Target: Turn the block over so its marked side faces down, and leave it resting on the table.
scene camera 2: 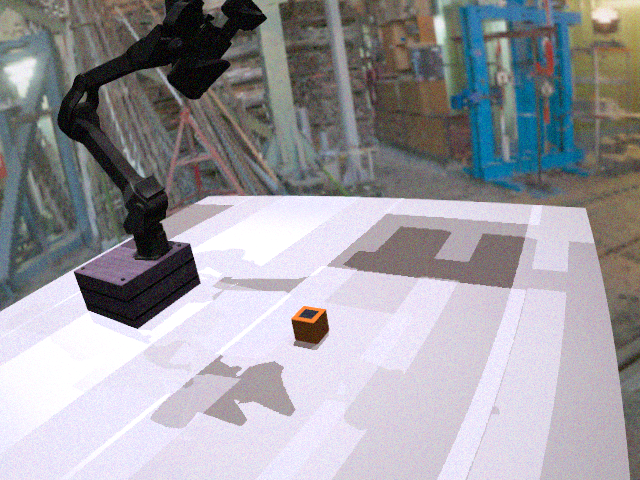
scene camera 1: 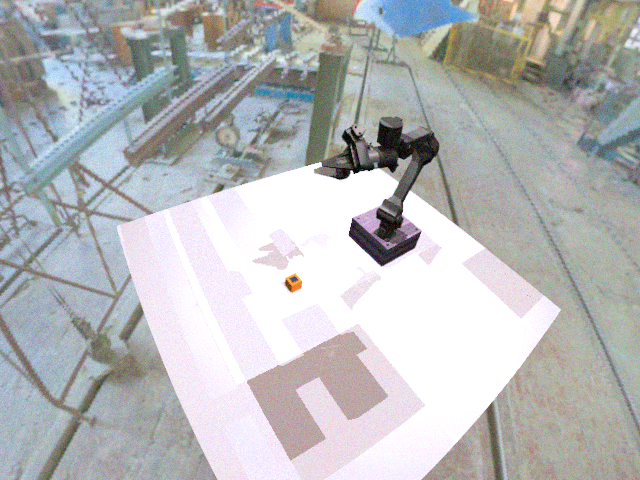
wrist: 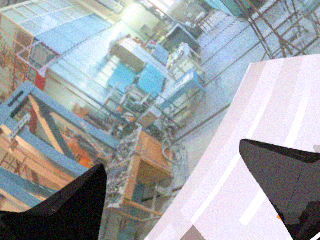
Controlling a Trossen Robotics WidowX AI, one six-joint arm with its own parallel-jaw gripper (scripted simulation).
Scene:
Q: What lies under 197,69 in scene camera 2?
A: My gripper.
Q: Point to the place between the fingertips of my gripper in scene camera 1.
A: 317,168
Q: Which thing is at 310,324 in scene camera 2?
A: An orange block.

